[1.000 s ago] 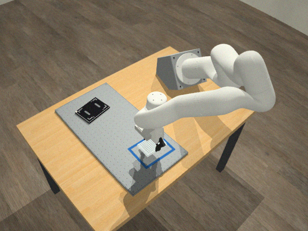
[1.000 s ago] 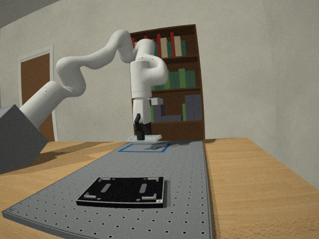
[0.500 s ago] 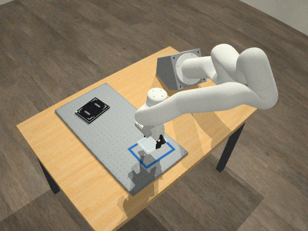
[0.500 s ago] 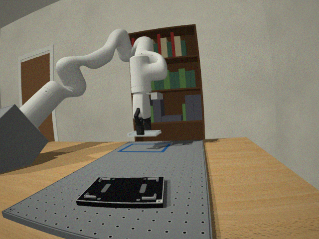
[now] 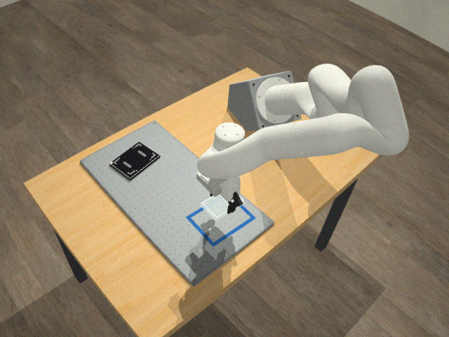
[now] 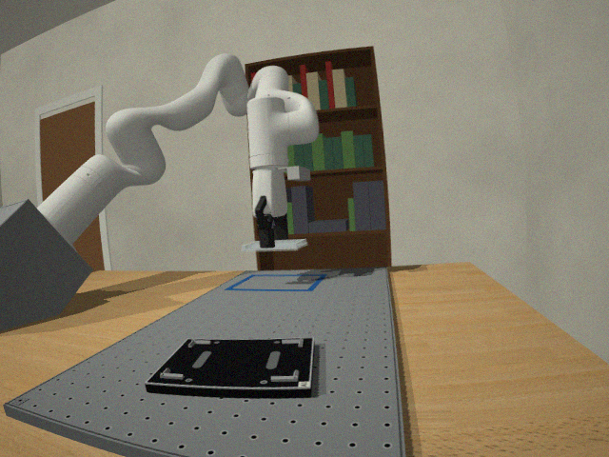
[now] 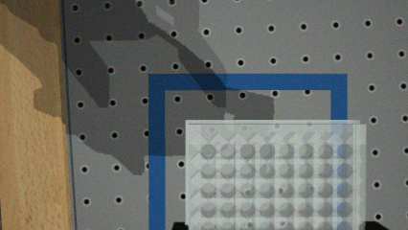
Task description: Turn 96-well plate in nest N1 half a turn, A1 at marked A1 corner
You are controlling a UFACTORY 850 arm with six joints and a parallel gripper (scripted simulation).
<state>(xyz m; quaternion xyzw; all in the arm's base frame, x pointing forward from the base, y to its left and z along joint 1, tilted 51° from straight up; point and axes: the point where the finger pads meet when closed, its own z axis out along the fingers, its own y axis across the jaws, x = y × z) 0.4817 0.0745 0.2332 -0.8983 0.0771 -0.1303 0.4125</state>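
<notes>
My gripper is now 80 mm short of the black plate nest N1, 410 mm to the left of it and 90 mm above it. From my hand the other things lie so: A1 corner mark: 170 mm ahead, 450 mm to the right, 80 mm below; 96-well plate: 10 mm below.
</notes>
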